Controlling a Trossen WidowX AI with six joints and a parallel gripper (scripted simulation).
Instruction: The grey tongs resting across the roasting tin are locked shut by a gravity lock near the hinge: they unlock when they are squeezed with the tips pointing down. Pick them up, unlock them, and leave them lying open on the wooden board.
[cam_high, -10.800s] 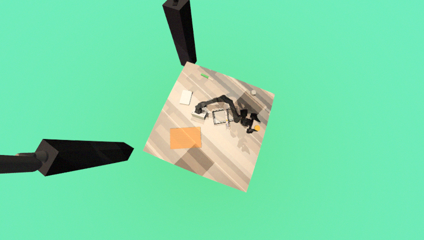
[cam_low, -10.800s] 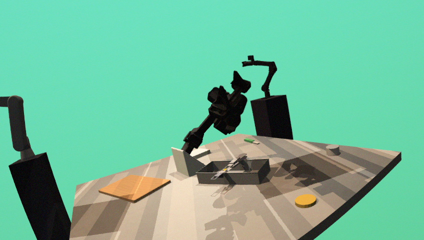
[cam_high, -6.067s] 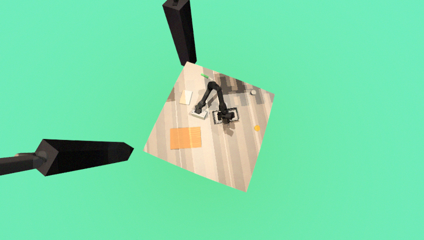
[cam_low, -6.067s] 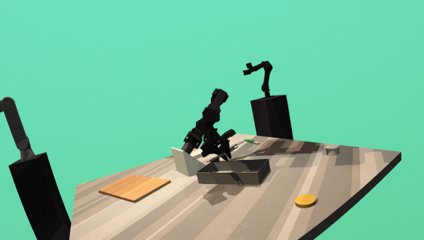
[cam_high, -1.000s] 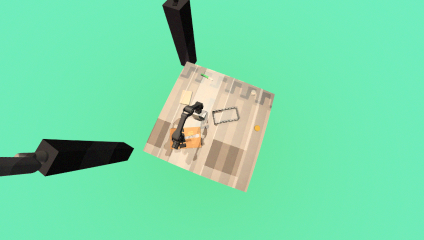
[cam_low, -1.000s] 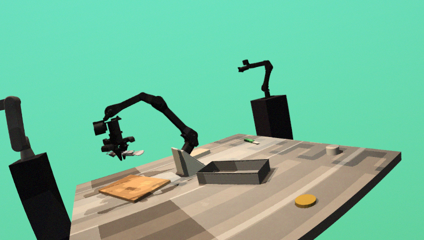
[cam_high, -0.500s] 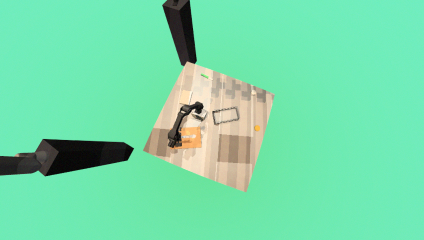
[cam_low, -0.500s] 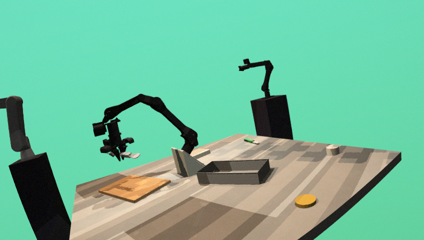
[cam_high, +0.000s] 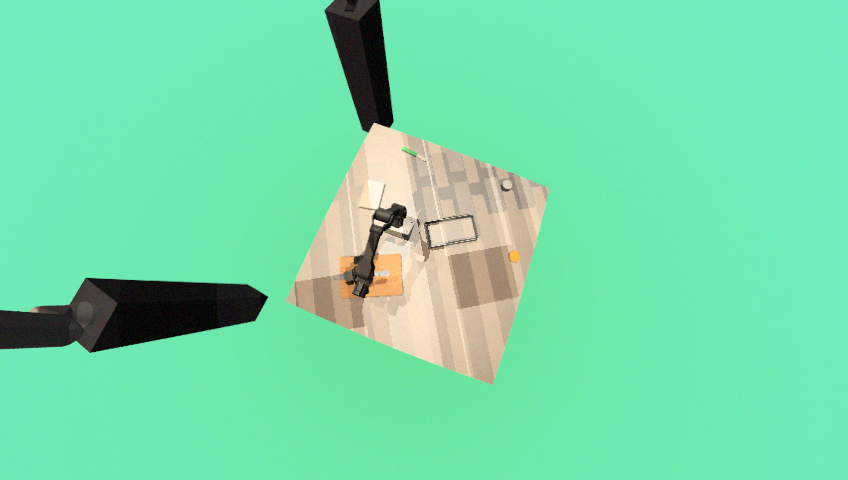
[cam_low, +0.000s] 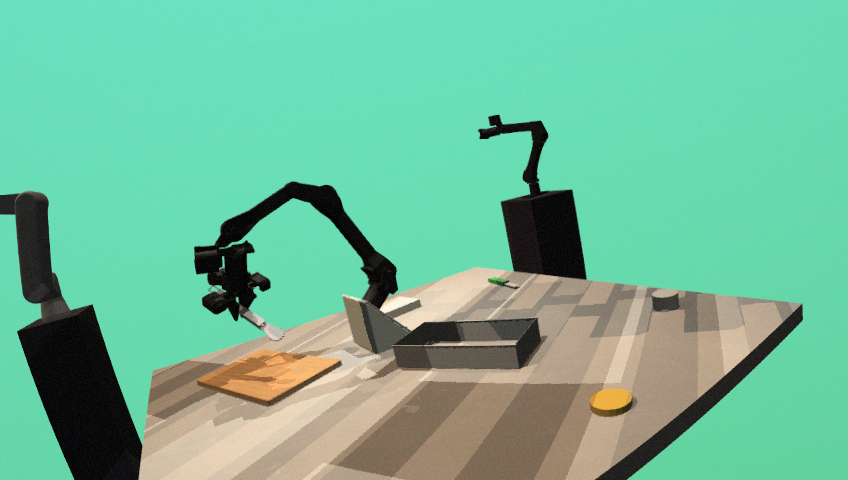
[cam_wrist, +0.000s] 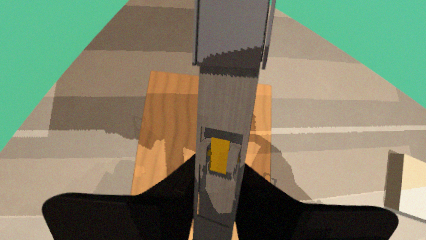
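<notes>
Right now my gripper tip is 1 cm to the left of the yellow lock piece and 4 cm below it. Also, from my gripper tip: wooden board (4 cm ahead, 3 cm to the left, 15 cm below); then grey roasting tin (34 cm ahead, 47 cm to the left, 13 cm below); then pale tile (20 cm behind, 47 cm to the left, 15 cm below).
</notes>
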